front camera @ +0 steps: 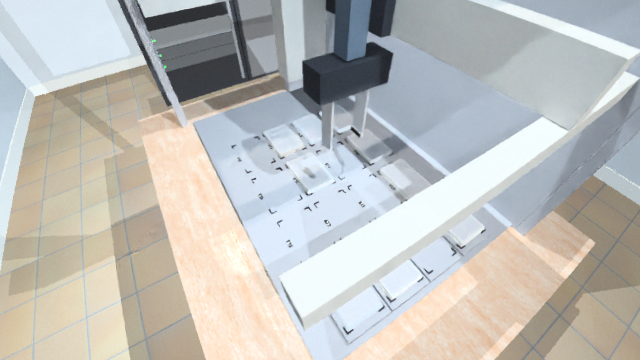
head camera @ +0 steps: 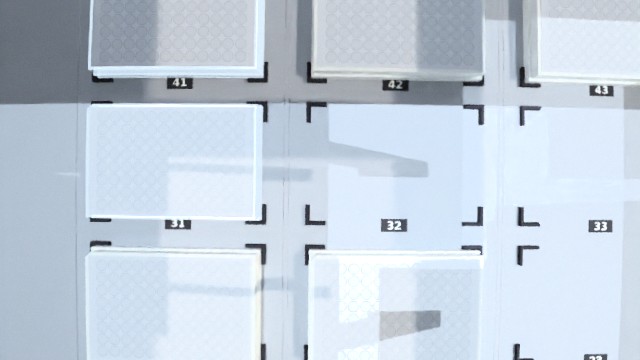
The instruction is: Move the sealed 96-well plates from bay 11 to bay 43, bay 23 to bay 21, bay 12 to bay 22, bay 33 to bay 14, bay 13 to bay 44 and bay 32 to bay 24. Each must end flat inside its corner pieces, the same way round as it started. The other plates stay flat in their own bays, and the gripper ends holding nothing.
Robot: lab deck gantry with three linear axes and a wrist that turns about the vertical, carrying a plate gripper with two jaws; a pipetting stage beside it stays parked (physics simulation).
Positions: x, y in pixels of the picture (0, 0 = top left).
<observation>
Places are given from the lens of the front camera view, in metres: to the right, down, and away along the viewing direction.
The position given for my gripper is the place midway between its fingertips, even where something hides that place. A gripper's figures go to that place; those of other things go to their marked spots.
my gripper (front camera: 342, 139): 0.05, -0.10, 0.62
plate (front camera: 396, 282): 0.16, 0.21, 0.54
</observation>
